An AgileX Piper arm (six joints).
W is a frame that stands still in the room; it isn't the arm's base.
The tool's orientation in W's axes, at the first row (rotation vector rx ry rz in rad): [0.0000 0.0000 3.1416]
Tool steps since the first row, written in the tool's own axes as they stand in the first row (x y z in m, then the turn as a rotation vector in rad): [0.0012 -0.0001 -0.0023 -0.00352 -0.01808 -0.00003]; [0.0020 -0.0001 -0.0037 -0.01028 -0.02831 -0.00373]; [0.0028 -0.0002 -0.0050 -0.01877 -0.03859 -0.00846]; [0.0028 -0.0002 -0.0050 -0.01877 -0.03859 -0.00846]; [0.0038 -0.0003 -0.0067 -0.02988 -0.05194 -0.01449]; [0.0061 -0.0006 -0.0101 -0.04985 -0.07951 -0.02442]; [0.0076 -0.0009 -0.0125 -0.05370 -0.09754 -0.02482]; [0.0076 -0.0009 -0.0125 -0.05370 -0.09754 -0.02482]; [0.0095 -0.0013 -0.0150 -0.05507 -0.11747 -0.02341]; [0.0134 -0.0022 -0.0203 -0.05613 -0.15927 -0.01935]
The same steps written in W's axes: [-0.0012 0.0001 -0.0023 0.00352 0.01808 -0.00003]; [-0.0020 0.0001 -0.0037 0.01028 0.02831 -0.00373]; [-0.0028 0.0002 -0.0050 0.01877 0.03859 -0.00846]; [-0.0028 0.0002 -0.0050 0.01877 0.03859 -0.00846]; [-0.0038 0.0003 -0.0067 0.02988 0.05194 -0.01449]; [-0.0061 0.0006 -0.0101 0.04985 0.07951 -0.02442]; [-0.0076 0.0009 -0.0125 0.05370 0.09754 -0.02482]; [-0.0076 0.0009 -0.0125 0.05370 0.09754 -0.02482]; [-0.0095 0.0013 -0.0150 0.05507 0.11747 -0.02341]; [-0.0134 0.0022 -0.0203 0.05613 0.15927 -0.01935]
